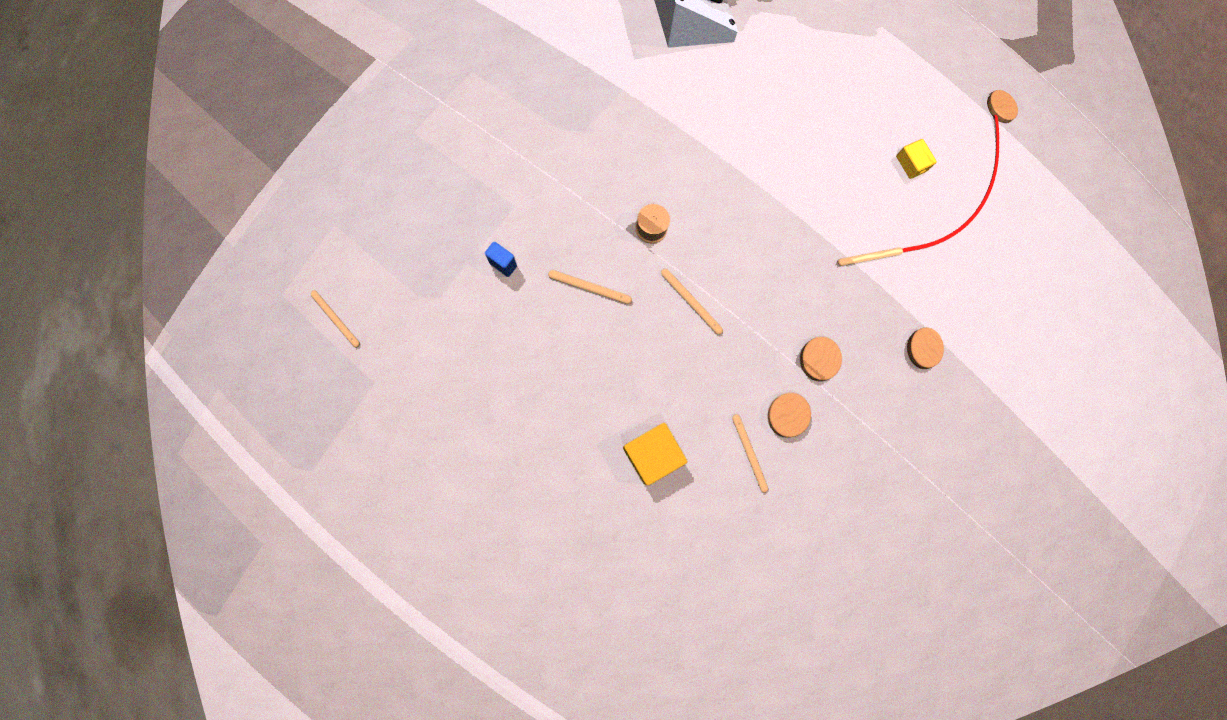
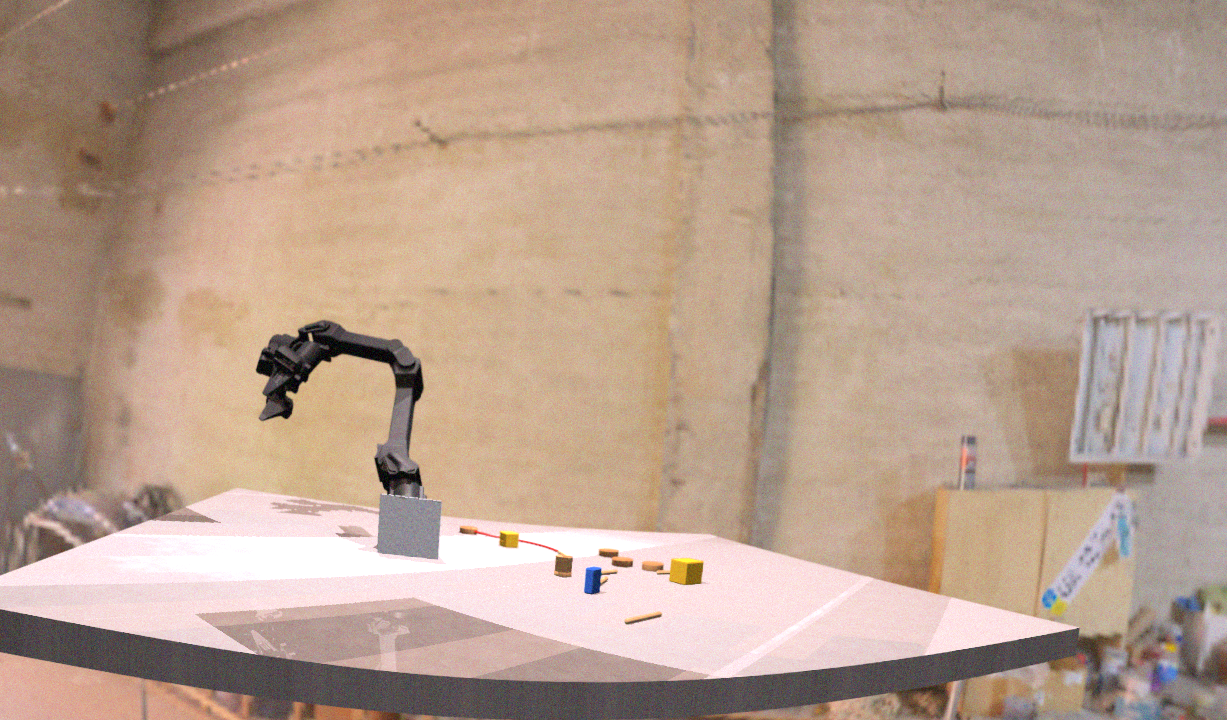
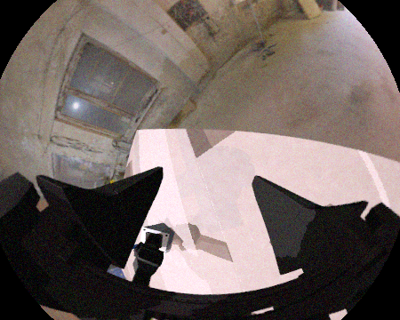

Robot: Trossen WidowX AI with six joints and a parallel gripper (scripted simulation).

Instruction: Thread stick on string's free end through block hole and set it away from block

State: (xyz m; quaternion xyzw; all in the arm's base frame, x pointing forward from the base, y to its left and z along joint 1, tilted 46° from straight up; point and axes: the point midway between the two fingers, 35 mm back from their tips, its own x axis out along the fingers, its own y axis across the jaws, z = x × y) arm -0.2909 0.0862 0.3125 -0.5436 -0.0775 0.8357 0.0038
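Right now my gripper tip is 48 cm short of the round wooden button, 8 cm to the right of it and 21 cm above it. Also, from my gripper tip: blue block: 55 cm ahead, 51 cm to the right, 20 cm below; then short wooden cylinder: 55 cm ahead, 37 cm to the right, 20 cm below; then thin wooden stick: 62 cm ahead, 15 cm to the right, 21 cm below.
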